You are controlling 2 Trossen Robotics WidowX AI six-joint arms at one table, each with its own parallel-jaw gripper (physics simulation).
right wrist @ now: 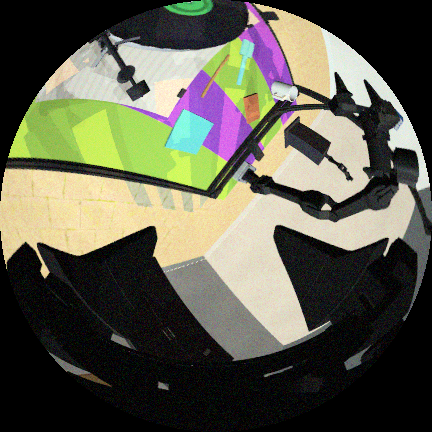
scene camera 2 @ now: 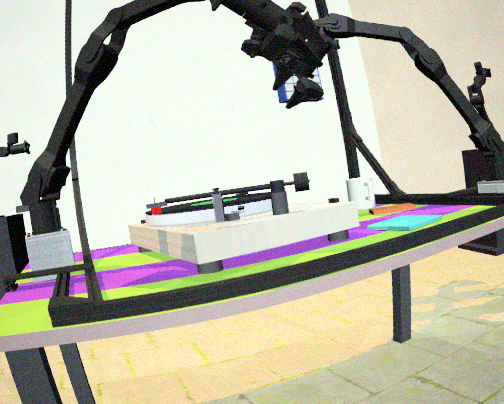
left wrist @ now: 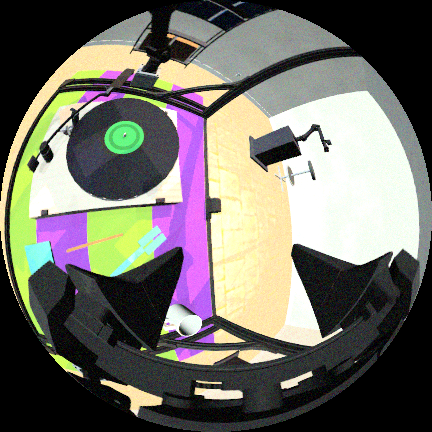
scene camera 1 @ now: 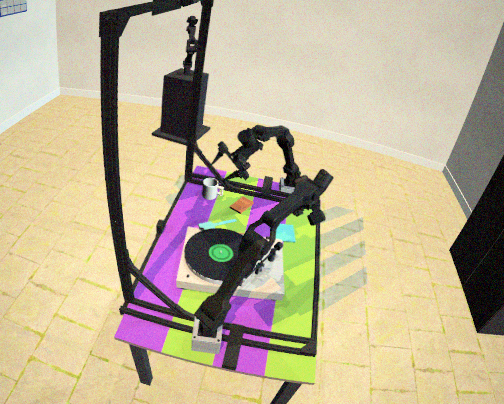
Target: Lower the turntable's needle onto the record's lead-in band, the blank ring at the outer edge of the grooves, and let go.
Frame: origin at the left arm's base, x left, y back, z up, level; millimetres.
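Seen in the pictures: left gripper, fingertip midpoint: [scene camera 2: 280, 98] [left wrist: 239, 252] [scene camera 1: 217, 172]; right gripper, fingertip midpoint: [right wrist: 215, 232] [scene camera 2: 323, 56]; left arm's base at its link origin: [right wrist: 247, 174] [scene camera 2: 499, 179] [scene camera 1: 289, 183]; right arm's base at its link origin: [scene camera 2: 46, 232] [left wrist: 149, 69] [scene camera 1: 207, 329].
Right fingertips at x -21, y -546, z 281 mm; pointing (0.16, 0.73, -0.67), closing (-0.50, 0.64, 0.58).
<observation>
Pixels of each thing's middle, then the offset from my right fingertips to it. "*": a spot on its surface instead.
- turntable at the middle of its body: [scene camera 2: 223, 215] [left wrist: 103, 139] [scene camera 1: 232, 260] dz -264, dx -257, dy -110 mm
- black record at the middle of its body: [scene camera 2: 213, 202] [left wrist: 123, 135] [scene camera 1: 220, 252] dz -237, dx -310, dy -102 mm
- tonearm at the middle of its body: [scene camera 2: 224, 194] [left wrist: 70, 117] [scene camera 1: 260, 263] dz -218, dx -149, dy -152 mm
- red spot at a spot on its surface: [scene camera 2: 156, 211] * dz -231, dx -216, dy -260 mm
- white mug at the middle of its body: [scene camera 2: 362, 191] [left wrist: 179, 320] [right wrist: 283, 91] [scene camera 1: 212, 188] dz -282, dx -396, dy +390 mm
- orange block at the middle of its body: [scene camera 2: 392, 208] [right wrist: 251, 107] [scene camera 1: 241, 204] dz -324, dx -234, dy +346 mm
- cyan spatula at the middle of its body: [left wrist: 135, 254] [right wrist: 243, 61] [scene camera 1: 218, 223] dz -326, dx -340, dy +175 mm
- brown stick at the middle of its body: [left wrist: 92, 242] [right wrist: 215, 73] dz -326, dx -227, dy +129 mm
- cyan square at a spot on its surface: [scene camera 2: 405, 222] [scene camera 1: 287, 235] * dz -320, dx -5, dy +150 mm
The turntable [scene camera 1: 195, 284] [scene camera 2: 275, 230] [left wrist: 50, 195] carries a black record [scene camera 1: 202, 245] [left wrist: 150, 170] [right wrist: 215, 30] with a green label. The tonearm [scene camera 2: 240, 190] spans pivot to head; in the left wrist view it runs along the record's edge. A red spot [scene camera 2: 156, 211] shows near its head; the needle tip and its contact are too small to tell. My left gripper [scene camera 1: 218, 171] [scene camera 2: 282, 97] [left wrist: 239, 252] is open and empty, high and well away from the tonearm. My right gripper [right wrist: 215, 232] is open and empty, also raised; its fingertips are unclear in both scene views.
A white mug [scene camera 1: 210, 189] [scene camera 2: 357, 194] [right wrist: 283, 91], an orange block [scene camera 1: 241, 204] [right wrist: 251, 107], a cyan spatula [scene camera 1: 220, 224] [right wrist: 243, 60], a brown stick [left wrist: 95, 243] and a cyan square [scene camera 1: 286, 233] [scene camera 2: 405, 222] lie around the turntable. A black frame edges the table. My right arm crosses above the turntable.
</observation>
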